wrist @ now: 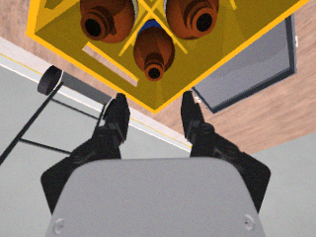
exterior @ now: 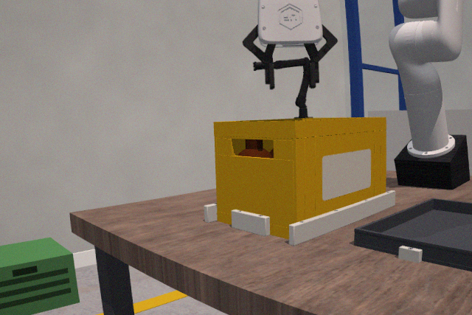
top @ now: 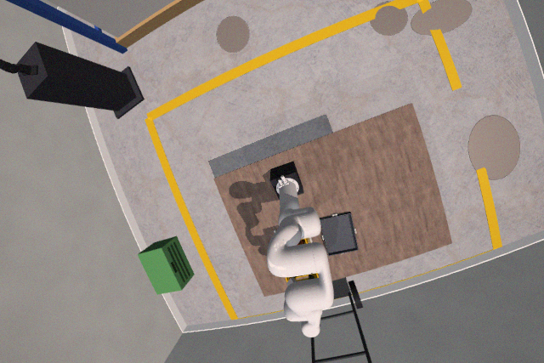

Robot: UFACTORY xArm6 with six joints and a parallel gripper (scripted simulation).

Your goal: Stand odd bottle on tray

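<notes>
My hand is 9 cm past the yellow crate, 3 cm to the left of it and 16 cm above it. Also, from my hand: dark tray: 6 cm behind, 25 cm to the left, 23 cm below.
</notes>
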